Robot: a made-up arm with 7 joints. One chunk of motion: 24 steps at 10 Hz.
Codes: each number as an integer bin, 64 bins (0 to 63) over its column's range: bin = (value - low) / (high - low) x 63, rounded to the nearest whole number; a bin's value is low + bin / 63 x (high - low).
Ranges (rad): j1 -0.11..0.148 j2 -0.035..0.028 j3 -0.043..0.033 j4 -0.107..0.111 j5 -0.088..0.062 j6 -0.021..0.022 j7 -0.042..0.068
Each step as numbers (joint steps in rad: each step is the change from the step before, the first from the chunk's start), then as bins.
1 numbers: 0.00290 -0.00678 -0.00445 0.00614 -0.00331 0.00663 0.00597
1 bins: 28 28 32 33 36 40 27
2 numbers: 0.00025 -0.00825 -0.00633 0.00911 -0.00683 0.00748 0.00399
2 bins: 27 27 30 34 34 42 26
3 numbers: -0.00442 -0.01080 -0.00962 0.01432 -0.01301 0.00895 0.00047
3 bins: 26 24 28 35 31 44 24
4 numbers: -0.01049 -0.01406 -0.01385 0.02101 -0.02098 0.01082 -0.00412
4 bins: 24 21 24 37 28 47 22
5 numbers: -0.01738 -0.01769 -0.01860 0.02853 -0.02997 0.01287 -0.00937
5 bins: 23 17 20 39 24 50 19
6 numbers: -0.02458 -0.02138 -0.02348 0.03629 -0.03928 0.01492 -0.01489
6 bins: 21 14 16 41 20 53 16
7 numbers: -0.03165 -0.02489 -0.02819 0.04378 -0.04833 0.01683 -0.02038
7 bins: 19 10 12 44 17 55 12
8 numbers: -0.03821 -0.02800 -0.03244 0.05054 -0.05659 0.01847 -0.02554
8 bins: 18 7 9 46 13 58 9
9 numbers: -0.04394 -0.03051 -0.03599 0.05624 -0.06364 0.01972 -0.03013
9 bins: 16 4 6 47 10 60 7
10 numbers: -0.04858 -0.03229 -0.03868 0.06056 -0.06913 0.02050 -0.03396
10 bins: 15 3 4 48 8 61 5
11 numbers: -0.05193 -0.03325 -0.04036 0.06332 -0.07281 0.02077 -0.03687
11 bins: 14 2 2 49 6 61 3
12 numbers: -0.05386 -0.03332 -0.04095 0.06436 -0.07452 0.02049 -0.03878
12 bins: 14 2 2 50 6 61 2
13 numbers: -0.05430 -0.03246 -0.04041 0.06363 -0.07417 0.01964 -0.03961
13 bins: 14 3 2 49 6 60 1
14 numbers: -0.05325 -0.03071 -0.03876 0.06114 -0.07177 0.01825 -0.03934
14 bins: 14 4 4 49 7 58 2
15 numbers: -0.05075 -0.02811 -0.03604 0.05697 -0.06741 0.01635 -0.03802
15 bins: 14 7 6 47 9 55 2
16 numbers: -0.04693 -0.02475 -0.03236 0.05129 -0.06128 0.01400 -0.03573
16 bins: 15 10 9 46 11 51 4
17 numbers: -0.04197 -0.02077 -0.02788 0.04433 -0.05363 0.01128 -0.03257
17 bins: 17 14 13 44 14 47 5
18 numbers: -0.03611 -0.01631 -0.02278 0.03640 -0.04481 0.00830 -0.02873
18 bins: 18 19 17 41 18 43 8
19 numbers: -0.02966 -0.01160 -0.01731 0.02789 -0.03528 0.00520 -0.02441
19 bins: 20 23 21 39 22 38 10
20 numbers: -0.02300 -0.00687 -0.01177 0.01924 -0.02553 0.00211 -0.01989
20 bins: 21 28 26 36 26 34 13
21 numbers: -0.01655 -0.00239 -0.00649 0.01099 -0.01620 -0.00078 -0.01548
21 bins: 23 33 30 34 30 30 15
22 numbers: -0.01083 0.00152 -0.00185 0.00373 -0.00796 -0.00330 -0.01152
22 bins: 24 37 34 32 34 26 17
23 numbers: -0.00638 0.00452 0.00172 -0.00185 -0.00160 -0.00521 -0.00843
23 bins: 25 40 37 30 36 23 19
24 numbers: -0.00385 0.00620 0.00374 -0.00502 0.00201 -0.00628 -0.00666
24 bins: 26 41 39 29 38 22 20
